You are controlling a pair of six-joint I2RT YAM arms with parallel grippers.
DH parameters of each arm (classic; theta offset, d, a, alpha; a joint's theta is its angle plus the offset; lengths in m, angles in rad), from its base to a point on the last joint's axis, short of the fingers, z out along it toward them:
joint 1: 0 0.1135 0.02 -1.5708
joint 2: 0 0 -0.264 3.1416
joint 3: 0.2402 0 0.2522 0
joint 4: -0.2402 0 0.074 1.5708
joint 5: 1.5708 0 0 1.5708
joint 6: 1.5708 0.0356 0 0
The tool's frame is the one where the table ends.
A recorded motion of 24 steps. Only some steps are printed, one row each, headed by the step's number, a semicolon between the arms.
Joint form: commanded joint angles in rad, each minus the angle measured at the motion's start. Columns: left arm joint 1, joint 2, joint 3, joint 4, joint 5, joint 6; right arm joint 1, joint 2, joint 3, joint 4, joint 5, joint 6.
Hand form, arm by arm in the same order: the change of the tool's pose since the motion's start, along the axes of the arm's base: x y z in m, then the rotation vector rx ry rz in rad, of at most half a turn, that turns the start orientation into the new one. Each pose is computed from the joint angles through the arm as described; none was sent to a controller.
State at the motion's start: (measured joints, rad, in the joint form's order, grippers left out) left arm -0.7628 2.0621 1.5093 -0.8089 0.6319 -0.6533; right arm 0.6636 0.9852 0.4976 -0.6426 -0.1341 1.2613
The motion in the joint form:
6: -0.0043 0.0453 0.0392 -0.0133 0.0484 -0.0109; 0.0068 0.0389 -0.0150 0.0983 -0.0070 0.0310
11: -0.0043 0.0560 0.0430 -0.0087 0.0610 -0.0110; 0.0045 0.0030 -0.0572 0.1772 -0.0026 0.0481
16: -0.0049 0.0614 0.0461 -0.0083 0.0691 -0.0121; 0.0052 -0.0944 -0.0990 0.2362 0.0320 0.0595
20: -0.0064 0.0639 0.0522 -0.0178 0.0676 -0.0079; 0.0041 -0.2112 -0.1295 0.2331 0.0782 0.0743
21: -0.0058 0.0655 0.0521 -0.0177 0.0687 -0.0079; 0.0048 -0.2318 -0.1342 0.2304 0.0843 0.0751
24: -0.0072 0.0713 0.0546 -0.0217 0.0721 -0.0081; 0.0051 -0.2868 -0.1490 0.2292 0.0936 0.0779
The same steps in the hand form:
6: 0.0034 -0.0076 -0.0067 -0.0174 0.0528 -0.0054; 0.0064 0.0068 -0.0054 0.0405 -0.0192 -0.0176
11: 0.0043 -0.0089 -0.0096 -0.0247 0.0631 -0.0078; 0.0055 0.0054 -0.0080 0.0880 -0.0714 -0.0361
16: 0.0045 -0.0098 -0.0107 -0.0287 0.0706 -0.0091; 0.0011 0.0005 -0.0026 0.1419 -0.1740 -0.0620
20: 0.0043 -0.0104 -0.0104 -0.0248 0.0716 -0.0134; -0.0067 -0.0079 0.0038 0.1717 -0.2560 -0.1015
21: 0.0045 -0.0103 -0.0110 -0.0245 0.0735 -0.0129; -0.0083 -0.0093 0.0048 0.1770 -0.2688 -0.1052
24: 0.0042 -0.0110 -0.0126 -0.0218 0.0812 -0.0146; -0.0122 -0.0128 0.0070 0.1982 -0.3018 -0.1133

